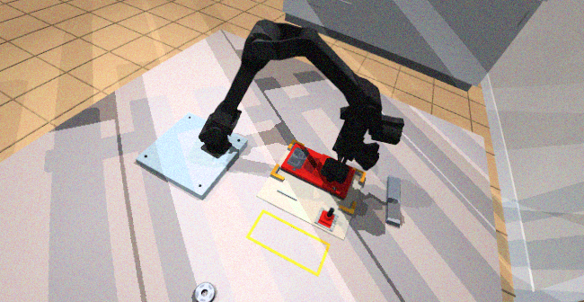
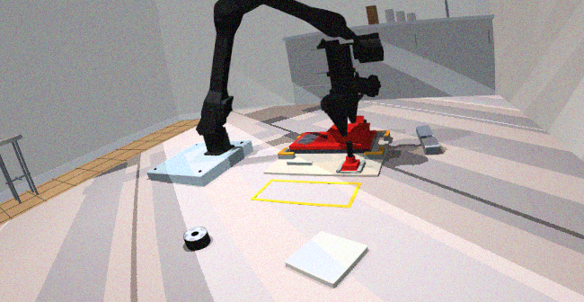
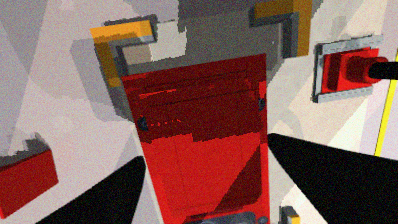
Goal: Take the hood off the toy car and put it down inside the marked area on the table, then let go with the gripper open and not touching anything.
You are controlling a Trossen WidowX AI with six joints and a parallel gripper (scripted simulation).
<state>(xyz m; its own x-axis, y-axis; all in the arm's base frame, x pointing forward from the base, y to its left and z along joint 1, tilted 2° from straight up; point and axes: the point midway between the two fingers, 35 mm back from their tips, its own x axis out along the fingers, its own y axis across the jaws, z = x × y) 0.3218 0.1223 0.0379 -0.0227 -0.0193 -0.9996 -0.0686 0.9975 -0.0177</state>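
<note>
My gripper tip is now right at the red hood. Also, from my gripper tip: white slab (390 mm to the right, 100 mm ahead, 40 mm below); then wheel (430 mm to the right, 100 mm behind, 30 mm below).
</note>
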